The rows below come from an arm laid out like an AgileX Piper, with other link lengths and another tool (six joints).
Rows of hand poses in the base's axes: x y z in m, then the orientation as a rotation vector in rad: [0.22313 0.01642 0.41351 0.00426 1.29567 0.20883]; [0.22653 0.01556 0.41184 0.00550 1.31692 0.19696]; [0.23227 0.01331 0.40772 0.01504 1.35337 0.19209]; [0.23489 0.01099 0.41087 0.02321 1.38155 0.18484]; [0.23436 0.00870 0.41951 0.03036 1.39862 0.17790]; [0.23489 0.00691 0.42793 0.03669 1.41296 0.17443]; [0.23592 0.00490 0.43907 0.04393 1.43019 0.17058]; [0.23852 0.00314 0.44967 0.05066 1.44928 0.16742]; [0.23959 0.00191 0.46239 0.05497 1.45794 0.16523]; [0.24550 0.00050 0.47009 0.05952 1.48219 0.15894]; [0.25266 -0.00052 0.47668 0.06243 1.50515 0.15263]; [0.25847 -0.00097 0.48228 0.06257 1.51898 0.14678]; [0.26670 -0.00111 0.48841 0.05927 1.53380 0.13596]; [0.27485 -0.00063 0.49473 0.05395 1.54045 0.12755]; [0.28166 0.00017 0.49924 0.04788 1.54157 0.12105]
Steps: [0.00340 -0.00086 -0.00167 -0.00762 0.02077 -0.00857]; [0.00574 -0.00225 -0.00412 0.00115 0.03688 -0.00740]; [0.00262 -0.00232 0.00315 -0.00056 0.02849 -0.00862]; [-0.00053 -0.00229 0.00864 -0.00028 0.01739 -0.00827]; [0.00053 -0.00179 0.00842 0.00139 0.01471 -0.00545]; [0.00103 -0.00201 0.01114 0.00160 0.01766 -0.00607]; [0.00260 -0.00176 0.01060 0.00155 0.01949 -0.00515]; [0.00107 -0.00123 0.01272 0.00110 0.00894 -0.00360]; [0.00591 -0.00141 0.00770 -0.00211 0.02443 -0.00559]; [0.00716 -0.00102 0.00659 -0.00313 0.02303 -0.00463]; [0.00581 -0.00045 0.00560 -0.00421 0.01374 -0.00313]; [0.00823 -0.00014 0.00613 -0.00958 0.01446 -0.00418]; [0.00815 0.00048 0.00632 -0.00901 0.00622 -0.00178]; [0.00681 0.00080 0.00451 -0.00806 0.00069 -0.00035]
